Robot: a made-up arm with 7 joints. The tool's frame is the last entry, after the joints.
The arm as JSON. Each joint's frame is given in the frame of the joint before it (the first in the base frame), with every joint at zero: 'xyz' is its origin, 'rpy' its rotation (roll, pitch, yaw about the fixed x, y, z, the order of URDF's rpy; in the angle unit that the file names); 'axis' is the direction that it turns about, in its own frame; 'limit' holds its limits. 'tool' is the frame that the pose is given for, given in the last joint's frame.
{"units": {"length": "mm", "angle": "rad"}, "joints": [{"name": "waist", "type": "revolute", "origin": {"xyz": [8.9, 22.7, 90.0], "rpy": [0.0, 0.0, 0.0]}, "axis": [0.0, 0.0, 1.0], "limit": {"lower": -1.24, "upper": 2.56}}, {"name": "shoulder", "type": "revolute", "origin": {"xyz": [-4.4, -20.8, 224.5], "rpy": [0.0, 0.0, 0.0]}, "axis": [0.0, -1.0, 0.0], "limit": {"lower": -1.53, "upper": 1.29}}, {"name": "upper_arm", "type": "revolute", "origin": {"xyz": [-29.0, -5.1, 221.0], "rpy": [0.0, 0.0, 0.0]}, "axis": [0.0, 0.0, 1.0], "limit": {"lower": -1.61, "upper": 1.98}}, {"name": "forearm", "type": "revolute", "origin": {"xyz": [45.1, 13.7, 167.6], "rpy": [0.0, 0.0, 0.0]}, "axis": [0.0, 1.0, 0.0], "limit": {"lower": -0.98, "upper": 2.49}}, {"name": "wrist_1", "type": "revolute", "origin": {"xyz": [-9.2, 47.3, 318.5], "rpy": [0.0, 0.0, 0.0]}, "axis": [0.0, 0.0, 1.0], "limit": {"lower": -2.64, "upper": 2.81}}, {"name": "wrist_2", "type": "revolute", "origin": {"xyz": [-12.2, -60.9, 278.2], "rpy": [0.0, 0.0, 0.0]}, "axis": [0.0, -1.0, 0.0], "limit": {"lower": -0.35, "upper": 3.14}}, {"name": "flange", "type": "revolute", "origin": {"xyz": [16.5, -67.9, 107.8], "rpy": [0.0, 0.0, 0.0]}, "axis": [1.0, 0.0, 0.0], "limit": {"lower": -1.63, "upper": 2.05}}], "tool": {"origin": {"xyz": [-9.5, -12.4, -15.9], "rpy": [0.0, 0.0, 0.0]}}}
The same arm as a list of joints. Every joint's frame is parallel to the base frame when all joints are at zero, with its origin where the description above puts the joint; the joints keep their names.
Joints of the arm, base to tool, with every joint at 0 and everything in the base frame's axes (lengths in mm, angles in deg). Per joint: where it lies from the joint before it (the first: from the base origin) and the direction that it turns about. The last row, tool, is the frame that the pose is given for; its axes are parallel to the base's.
waist: xyz 8.9 22.7 90 axis +z
shoulder: xyz -4.4 -20.8 224.5 axis -y
upper_arm: xyz -29 -5.1 221 axis +z
forearm: xyz 45.1 13.7 167.6 axis +y
wrist_1: xyz -9.2 47.3 318.5 axis +z
wrist_2: xyz -12.2 -60.9 278.2 axis -y
flange: xyz 16.5 -67.9 107.8 axis +x
tool: xyz -9.5 -12.4 -15.9
Joint limits (deg, base to tool): -71.05..146.68 -87.66..73.91 -92.25..113.45 -56.15..142.67 -151.26..161 -20.05..179.91 -93.39..117.46

